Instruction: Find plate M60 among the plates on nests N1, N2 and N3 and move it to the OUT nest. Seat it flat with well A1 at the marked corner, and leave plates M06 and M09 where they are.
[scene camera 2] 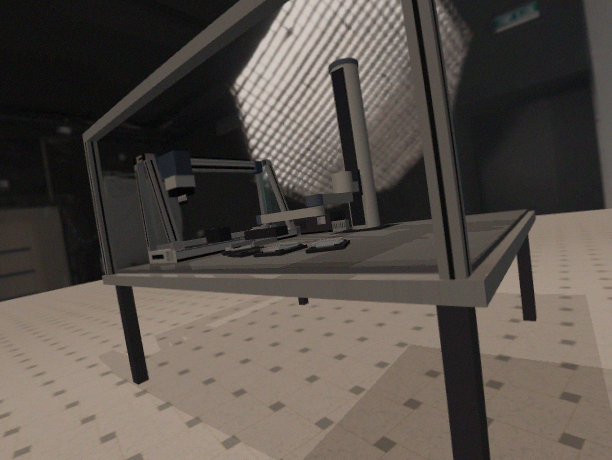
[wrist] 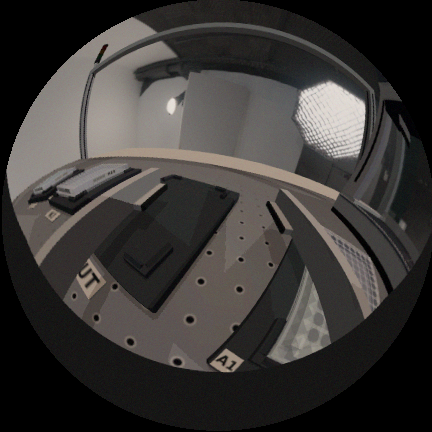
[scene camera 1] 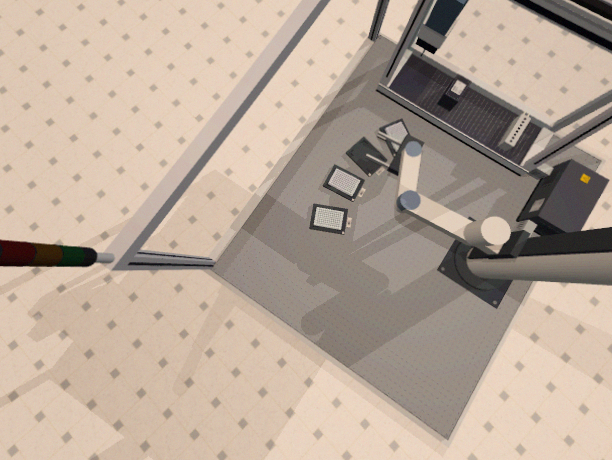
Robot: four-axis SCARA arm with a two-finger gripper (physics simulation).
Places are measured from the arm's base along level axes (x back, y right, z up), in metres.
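Pixels of known places: gripper, fingertip midpoint: [scene camera 2: 241,245] [wrist: 218,185] [scene camera 1: 372,144]; arm's base, link origin: [scene camera 1: 480,261].
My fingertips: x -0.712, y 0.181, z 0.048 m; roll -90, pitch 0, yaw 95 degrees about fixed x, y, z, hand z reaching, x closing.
Observation:
Ahead of a thing's pixels: the offset from my fingertips to its middle. "spot": to the spot under its first point. Level surfaces: height alone.
My gripper [scene camera 1: 373,145] [wrist: 218,185] is open and empty. It hangs above the gap between the OUT nest and the upper plate, its fingers over part of each. The dark OUT nest {dx +0.010, dy -0.052, dz -0.027 m} [scene camera 1: 361,152] [wrist: 165,220] holds no plate; its label shows partly in the wrist view. A white plate {dx -0.009, dy -0.224, dz -0.016 m} [scene camera 1: 345,181] [wrist: 95,180] sits on the neighbouring nest; its small blurred print looks like M60. Another plate {dx +0.027, dy -0.410, dz -0.016 m} [scene camera 1: 329,218] [wrist: 55,181] sits on the nest farther along, print unreadable. A third plate {dx +0.084, dy +0.113, dz -0.017 m} [scene camera 1: 396,130] [wrist: 305,325] lies in the nest on the other side, by an A1 label {spot: dx +0.118, dy +0.026, dz -0.023 m} [wrist: 226,360], partly hidden by a finger.
A framed dark deck {dz +0.014 m} [scene camera 1: 467,112] with a small block {spot: dx +0.183, dy +0.383, dz +0.085 m} [scene camera 1: 457,89] and a white perforated rack {spot: dx +0.505, dy +0.374, dz +0.058 m} [scene camera 1: 516,131] stands beyond the nests. A dark box {spot: dx +0.810, dy +0.206, dz +0.080 m} [scene camera 1: 567,197] is at the right. The arm's column [scene camera 2: 362,145] rises behind. Frame posts {dx -0.312, dy -0.886, dz +0.242 m} [scene camera 2: 440,140] stand at the table edge.

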